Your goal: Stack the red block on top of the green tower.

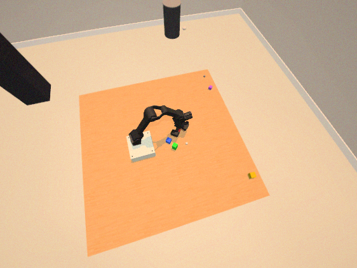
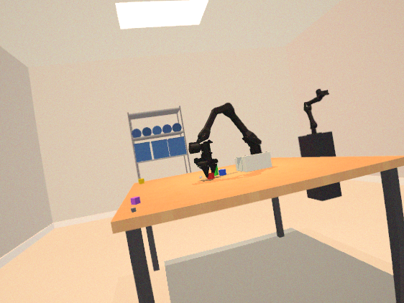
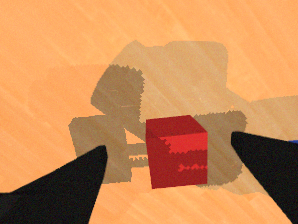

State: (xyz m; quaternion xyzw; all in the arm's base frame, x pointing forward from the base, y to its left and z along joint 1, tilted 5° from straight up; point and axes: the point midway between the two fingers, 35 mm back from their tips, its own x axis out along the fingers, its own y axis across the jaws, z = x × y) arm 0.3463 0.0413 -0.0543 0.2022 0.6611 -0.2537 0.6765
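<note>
The red block lies right at my gripper tip. Also, from my gripper tip: purple block 430 mm ahead, 370 mm to the left; then blue block 100 mm behind, 70 mm to the right; then small white ball 130 mm to the right, 40 mm ahead, 10 mm below.
</note>
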